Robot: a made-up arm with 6 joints.
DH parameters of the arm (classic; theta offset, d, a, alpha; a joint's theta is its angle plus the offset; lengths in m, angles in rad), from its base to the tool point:
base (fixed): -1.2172 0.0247 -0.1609 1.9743
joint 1: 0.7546 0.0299 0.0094 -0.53
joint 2: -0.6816 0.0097 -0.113 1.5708
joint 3: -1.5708 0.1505 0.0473 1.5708
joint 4: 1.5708 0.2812 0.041 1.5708
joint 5: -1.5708 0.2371 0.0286 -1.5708
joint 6: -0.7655 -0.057 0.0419 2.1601
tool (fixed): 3.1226 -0.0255 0 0
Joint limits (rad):
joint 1: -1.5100..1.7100
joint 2: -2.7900..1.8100
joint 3: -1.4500..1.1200
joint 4: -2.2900..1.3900
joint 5: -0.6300..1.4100
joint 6: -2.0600..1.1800
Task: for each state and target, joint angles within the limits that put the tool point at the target. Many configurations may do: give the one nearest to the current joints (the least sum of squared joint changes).
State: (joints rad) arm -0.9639 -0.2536 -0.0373 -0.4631 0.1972 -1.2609
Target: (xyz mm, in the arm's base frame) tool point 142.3 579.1 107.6
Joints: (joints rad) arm -0.6372 -0.1712 0.0217 -0.0165 0.1128 -1.3806
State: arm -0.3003 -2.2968 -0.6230 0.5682 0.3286 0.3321
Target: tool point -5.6 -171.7 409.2
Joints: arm -0.3065 -2.5102 -0.8626 0.4044 0.2719 0.4930
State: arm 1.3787 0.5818 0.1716 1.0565 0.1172 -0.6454
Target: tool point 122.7 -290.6 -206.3
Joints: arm 1.1749 0.4940 0.1071 1.2069 0.1976 -0.5033
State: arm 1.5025 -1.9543 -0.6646 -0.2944 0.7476 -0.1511
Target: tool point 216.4 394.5 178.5
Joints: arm 1.6170 -1.5229 0.0971 -0.4300 0.6197 0.0137
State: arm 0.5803 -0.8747 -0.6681 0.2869 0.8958 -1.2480
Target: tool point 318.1 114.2 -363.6
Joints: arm 1.1580 -0.1436 -0.4127 0.4681 0.9059 -1.1383
